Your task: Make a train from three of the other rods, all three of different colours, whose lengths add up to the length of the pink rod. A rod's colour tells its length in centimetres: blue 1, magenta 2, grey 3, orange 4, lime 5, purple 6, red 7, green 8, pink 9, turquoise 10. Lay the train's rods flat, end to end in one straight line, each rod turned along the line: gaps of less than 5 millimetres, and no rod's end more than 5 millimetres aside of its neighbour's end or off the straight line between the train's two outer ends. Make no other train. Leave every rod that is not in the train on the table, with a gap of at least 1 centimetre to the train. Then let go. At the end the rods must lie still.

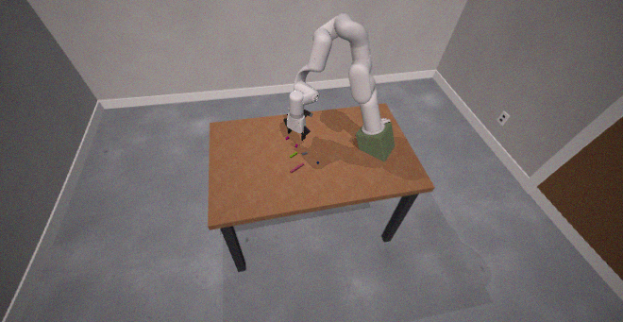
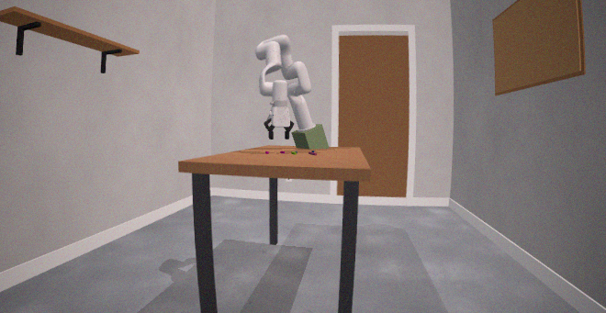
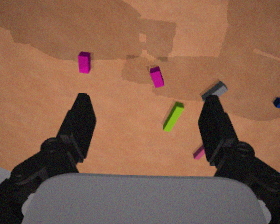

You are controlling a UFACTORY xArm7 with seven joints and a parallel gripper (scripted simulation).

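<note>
The blue rod is 16 cm to the left of my hand, 9 cm behind it and 8 cm below it. From my hand the other things lie so: lime rod 8 cm to the left, 8 cm below, 3 cm ahead; pink rod 17 cm to the left, 8 cm below, 3 cm ahead; grey rod 8 cm to the left, 8 cm below, 3 cm behind.
</note>
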